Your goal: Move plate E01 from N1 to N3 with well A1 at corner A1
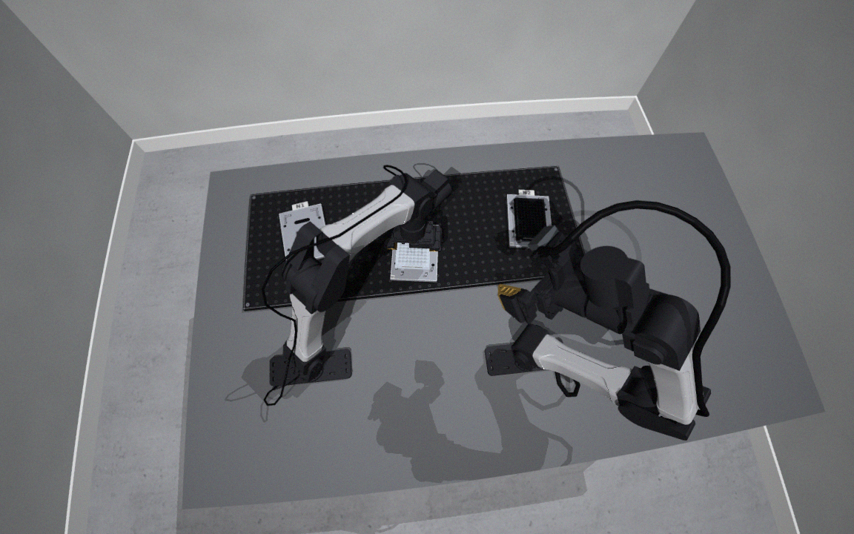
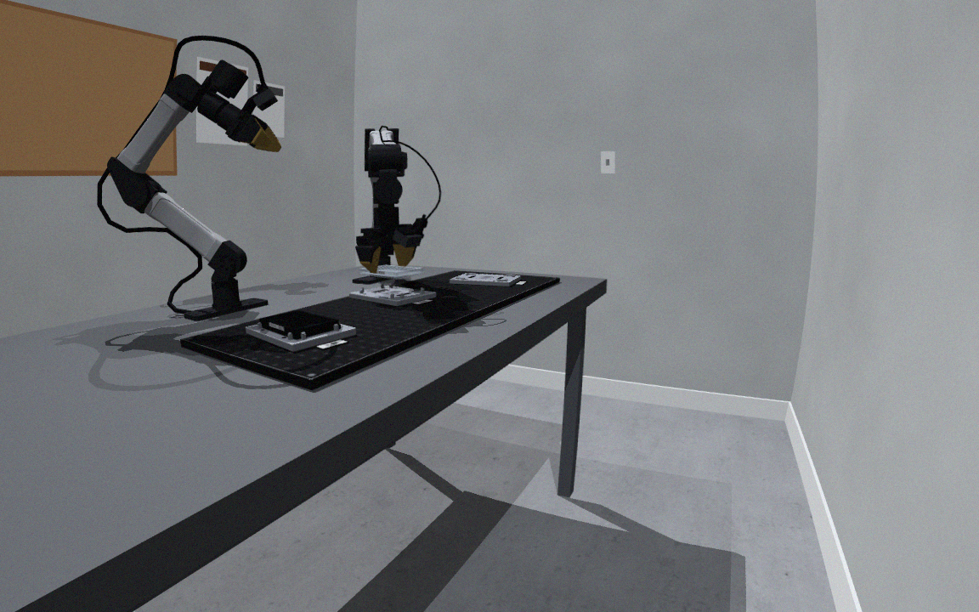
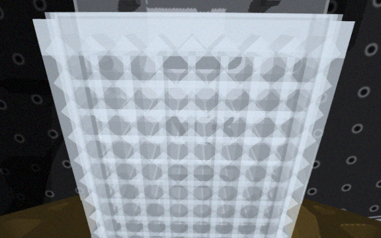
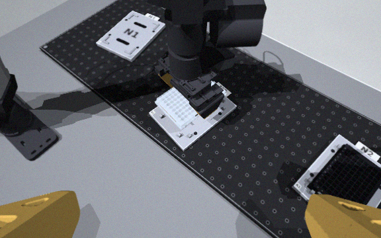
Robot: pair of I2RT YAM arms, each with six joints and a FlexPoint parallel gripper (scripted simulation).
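Right now the landing nest N3 is 6 cm below my left hand and 1 cm ahead of it. Also, from my left hand: N3 A1 mark: 6 cm to the left, 6 cm below, 6 cm behind; then nest N1: 30 cm to the left, 8 cm ahead, 6 cm below; then clear-white plate E01: 1 cm below, 1 cm ahead.
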